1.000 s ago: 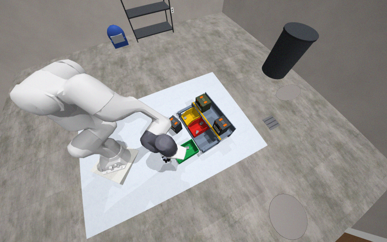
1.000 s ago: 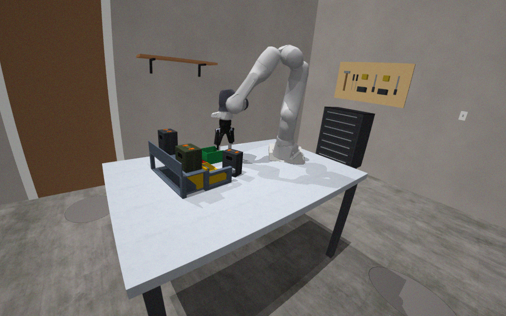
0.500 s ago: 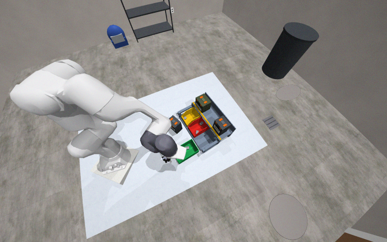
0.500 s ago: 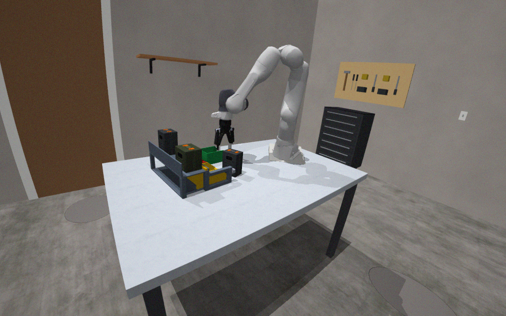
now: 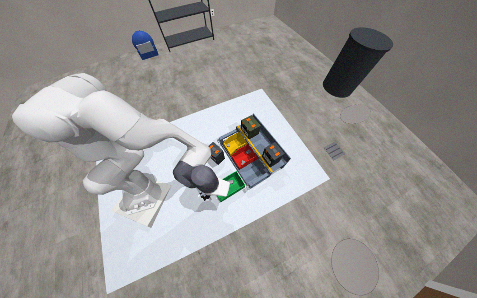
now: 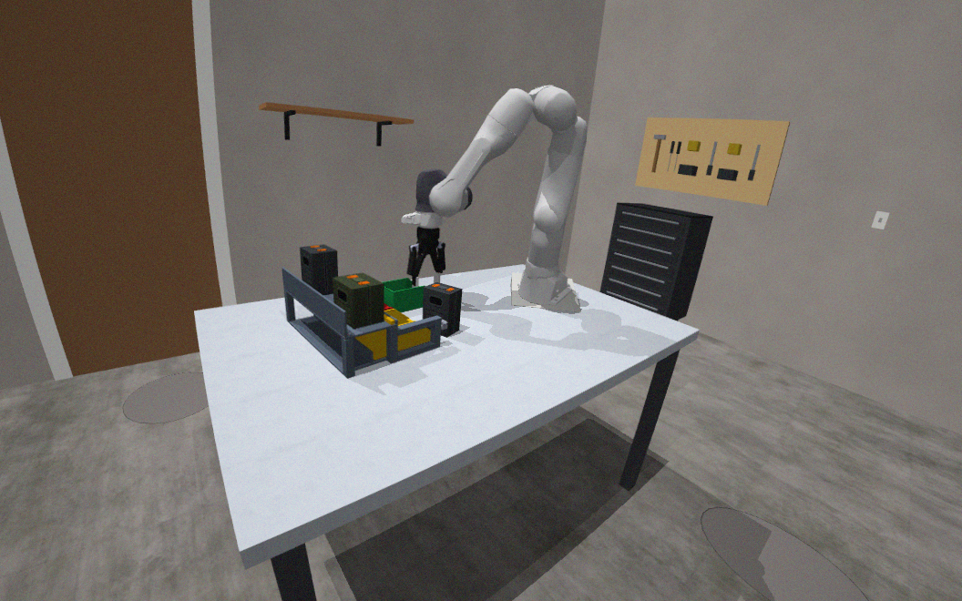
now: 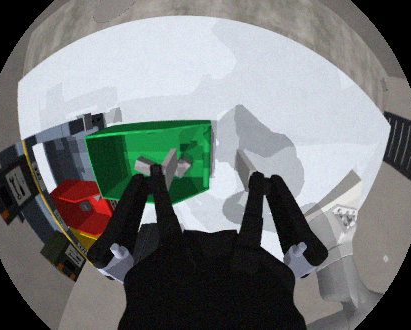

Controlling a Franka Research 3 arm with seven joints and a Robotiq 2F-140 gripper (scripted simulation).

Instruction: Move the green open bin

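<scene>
The green open bin lies 80 mm ahead of my hand and 20 mm below it. Also, from my hand: red bin (280 mm ahead, 120 mm to the left, 10 mm below); then black box (370 mm ahead, 110 mm above, 10 mm to the left); then yellow bin (280 mm ahead, 230 mm to the left, 10 mm below).
</scene>
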